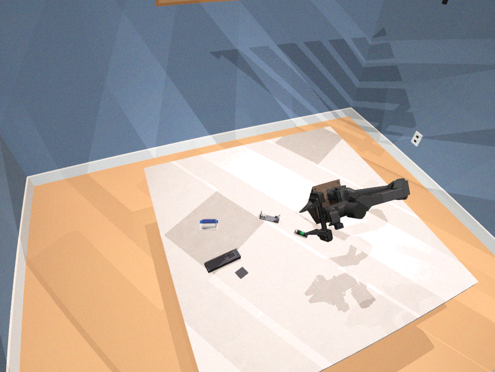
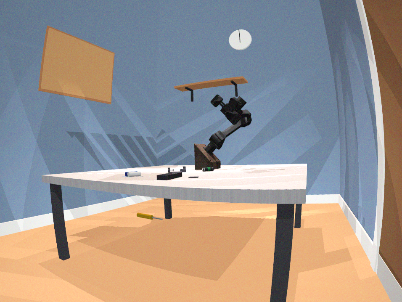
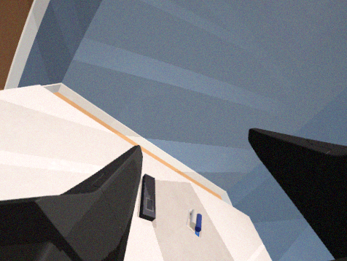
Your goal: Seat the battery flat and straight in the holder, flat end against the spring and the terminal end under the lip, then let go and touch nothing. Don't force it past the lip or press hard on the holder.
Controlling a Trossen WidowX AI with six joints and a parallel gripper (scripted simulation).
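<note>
My gripper tip is now 14 cm past the battery, 14 cm to the left of it and 32 cm above it. The rest, counted from my gripper tip: black remote 26 cm ahead, 14 cm to the right, 32 cm below; then yellow screwdriver 26 cm ahead, 26 cm to the right, 52 cm below; then dark square 20 cm ahead, 6 cm to the right, 33 cm below.
</note>
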